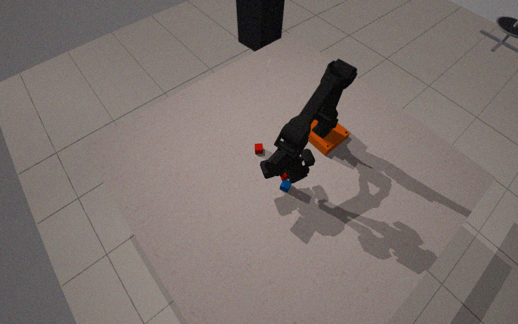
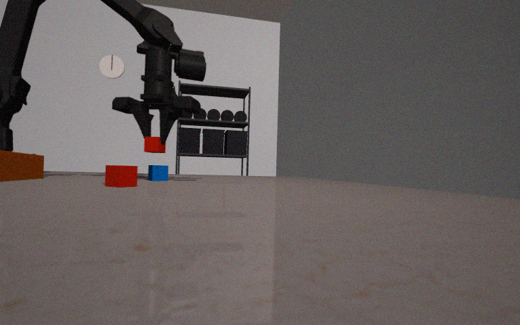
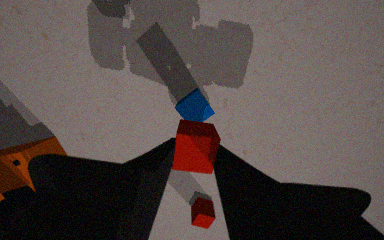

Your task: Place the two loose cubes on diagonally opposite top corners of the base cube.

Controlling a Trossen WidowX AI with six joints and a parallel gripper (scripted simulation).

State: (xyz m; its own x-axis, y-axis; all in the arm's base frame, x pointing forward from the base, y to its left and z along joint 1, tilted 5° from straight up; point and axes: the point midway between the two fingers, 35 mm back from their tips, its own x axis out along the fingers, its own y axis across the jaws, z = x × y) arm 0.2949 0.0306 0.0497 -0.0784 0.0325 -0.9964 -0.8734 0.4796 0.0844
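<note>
Now: the blue cube 7 cm below my gripper tip, 2 cm to the left of it and 1 cm ahead of it.
</note>
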